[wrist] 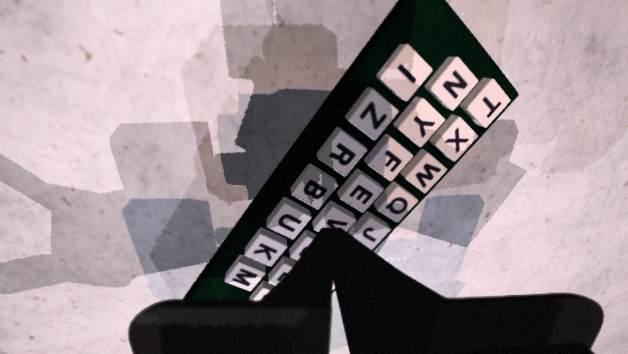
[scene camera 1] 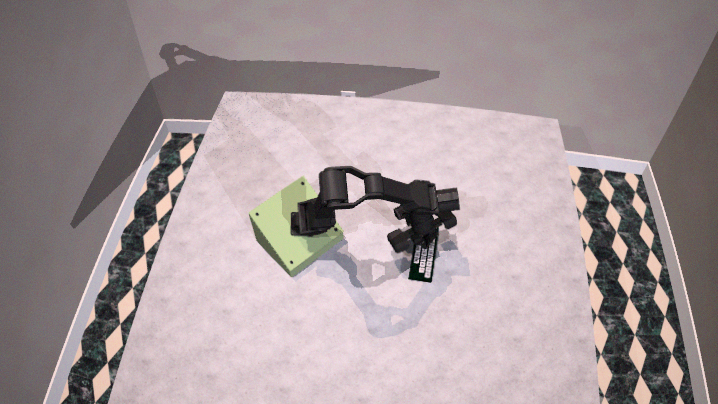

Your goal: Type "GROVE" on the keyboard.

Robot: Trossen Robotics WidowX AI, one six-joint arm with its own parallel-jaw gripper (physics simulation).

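Frame: origin at the arm's base, x right, y back, z down, level; millimetres.
Seen in the pictures: gripper, fingertip midpoint: (wrist: 330, 237) (scene camera 1: 424, 248); arm's base, origin of the base link: (scene camera 1: 302, 224).
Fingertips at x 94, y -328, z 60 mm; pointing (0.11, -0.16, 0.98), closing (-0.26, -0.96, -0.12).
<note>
Offsets run from my fingertips to a thing's top centre. Level surfaces: height alone.
The dark green keyboard {dy +0, dx +0, dz +4 mm} (scene camera 1: 420, 277) (wrist: 435, 30) lies on the table with white letter keys, set at a slant in the wrist view. My gripper (wrist: 330, 237) is shut and empty, with its fingertips over the keyboard at the lower edge of the V key {dy -2, dx -4, dz +4 mm} (wrist: 332, 216). In the scene view the gripper is over the keyboard's far part and its fingertips are hard to make out. The E key {dy -8, dx -21, dz +4 mm} (wrist: 361, 191) and the R key {dy +6, dx -36, dz +4 mm} (wrist: 342, 152) are in plain view farther up the board. The G key is mostly hidden by the fingers. The O key cannot be made out.
The arm's base stands on a light green block (scene camera 1: 273, 216) at the left on the pale table {dz +22 mm} (scene camera 1: 351, 361). The J key {dy -20, dx -2, dz +4 mm} (wrist: 370, 232) is right of the fingertips and the U key {dy +18, dx -2, dz +4 mm} (wrist: 288, 218) is to their left. Arm shadows fall across the table around the keyboard.
</note>
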